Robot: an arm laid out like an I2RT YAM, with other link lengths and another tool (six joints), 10 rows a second.
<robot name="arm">
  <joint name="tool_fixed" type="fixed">
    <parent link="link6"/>
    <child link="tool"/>
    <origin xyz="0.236 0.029 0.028" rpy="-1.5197 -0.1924 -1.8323"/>
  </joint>
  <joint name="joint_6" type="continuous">
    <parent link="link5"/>
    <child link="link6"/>
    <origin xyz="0.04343 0 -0.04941" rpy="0 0 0"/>
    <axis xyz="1 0 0"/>
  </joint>
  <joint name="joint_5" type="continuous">
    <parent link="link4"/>
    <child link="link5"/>
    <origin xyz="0.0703 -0.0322 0.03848" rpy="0 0 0"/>
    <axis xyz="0 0 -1"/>
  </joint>
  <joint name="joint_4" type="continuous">
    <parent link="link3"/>
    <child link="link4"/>
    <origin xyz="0.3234 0.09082 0.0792" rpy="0 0 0"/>
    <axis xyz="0 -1 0"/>
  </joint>
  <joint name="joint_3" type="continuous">
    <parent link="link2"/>
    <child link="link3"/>
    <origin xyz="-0.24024 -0.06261 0" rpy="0 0 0"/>
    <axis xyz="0 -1 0"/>
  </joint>
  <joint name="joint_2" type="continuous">
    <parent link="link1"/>
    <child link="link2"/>
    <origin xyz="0.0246 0.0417 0.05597" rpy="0 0 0"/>
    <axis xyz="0 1 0"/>
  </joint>
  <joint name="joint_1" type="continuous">
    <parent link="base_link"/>
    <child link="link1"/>
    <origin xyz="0 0 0.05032" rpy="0 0 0"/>
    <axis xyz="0 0 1"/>
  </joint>
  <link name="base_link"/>
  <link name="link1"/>
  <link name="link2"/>
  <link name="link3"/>
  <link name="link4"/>
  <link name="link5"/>
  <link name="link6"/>
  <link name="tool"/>
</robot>
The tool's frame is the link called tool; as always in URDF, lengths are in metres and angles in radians. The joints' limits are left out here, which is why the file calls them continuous.
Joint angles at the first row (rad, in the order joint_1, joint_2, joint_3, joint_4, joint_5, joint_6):
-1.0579 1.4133 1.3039 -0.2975 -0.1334 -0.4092
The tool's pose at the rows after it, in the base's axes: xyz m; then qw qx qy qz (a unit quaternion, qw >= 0):
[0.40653, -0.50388, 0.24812, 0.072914, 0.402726, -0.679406, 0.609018]
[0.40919, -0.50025, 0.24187, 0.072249, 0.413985, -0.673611, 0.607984]
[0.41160, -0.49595, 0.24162, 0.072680, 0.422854, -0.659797, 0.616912]
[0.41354, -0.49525, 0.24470, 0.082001, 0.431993, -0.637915, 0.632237]
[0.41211, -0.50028, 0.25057, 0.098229, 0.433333, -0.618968, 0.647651]
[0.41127, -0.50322, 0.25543, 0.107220, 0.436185, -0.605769, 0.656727]
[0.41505, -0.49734, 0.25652, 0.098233, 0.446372, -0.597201, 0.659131]
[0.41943, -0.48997, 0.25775, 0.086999, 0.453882, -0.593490, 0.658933]
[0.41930, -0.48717, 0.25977, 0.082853, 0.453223, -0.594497, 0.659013]
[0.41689, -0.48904, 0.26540, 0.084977, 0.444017, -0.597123, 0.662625]
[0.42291, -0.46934, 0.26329, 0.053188, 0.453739, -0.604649, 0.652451]
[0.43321, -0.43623, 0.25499, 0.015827, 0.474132, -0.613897, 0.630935]
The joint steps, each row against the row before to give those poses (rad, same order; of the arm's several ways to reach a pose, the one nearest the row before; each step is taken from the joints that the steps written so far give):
-0.0007 0.0149 -0.0062 0.0256 0.0191 -0.0237
0.0005 -0.0005 -0.0118 0.0048 -0.0128 -0.0213
-0.0004 -0.0163 -0.0307 0.0321 -0.0153 -0.0272
0.0001 -0.0135 -0.0307 0.0509 -0.0057 -0.0440
-0.0016 -0.0065 -0.0205 0.0528 0.0113 -0.0374
-0.0041 -0.0016 -0.0058 0.0269 -0.0011 -0.0276
-0.0051 -0.0043 -0.0015 -0.0025 -0.0344 -0.0148
0.0000 -0.0053 0.0022 -0.0129 -0.0275 -0.0026
-0.0008 -0.0083 -0.0021 -0.0063 -0.0066 0.0060
0.0008 -0.0083 -0.0033 0.0079 0.0128 0.0143
0.0010 -0.0239 -0.0040 -0.0515 -0.0544 0.0257
0.0191 -0.0335 -0.0059 -0.0868 -0.0534 0.0200

